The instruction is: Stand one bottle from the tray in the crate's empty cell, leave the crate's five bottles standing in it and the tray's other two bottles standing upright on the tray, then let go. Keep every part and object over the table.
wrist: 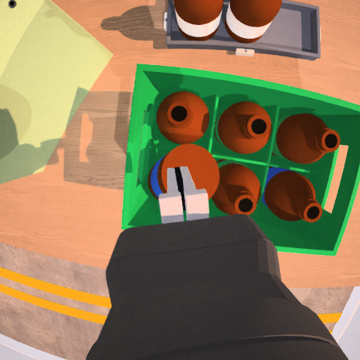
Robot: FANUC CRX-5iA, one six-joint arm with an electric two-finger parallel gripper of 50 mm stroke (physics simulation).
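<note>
The green crate [300, 237] stands in the middle of the wrist view. Brown bottles stand neck up in its far-left [182, 127], far-middle [237, 135], far-right [297, 137], near-middle [237, 180] and near-right [287, 195] cells. The near-left cell holds a blue-labelled bottle [200, 162] with a flat round brown end up; its neck does not show. My gripper [178, 179] is shut and empty, its fingertips over that flat end in the view; whether they touch it, I cannot tell. Two white-labelled bottles [198, 25] [248, 26] stand on the grey tray [285, 53], their tops cut off.
The tray lies beyond the crate at the top edge, its right part bare. A yellow-green panel [50, 85] fills the upper left. The wooden table [65, 210] ends below the crate, and floor with yellow stripes [60, 295] shows beyond its edge.
</note>
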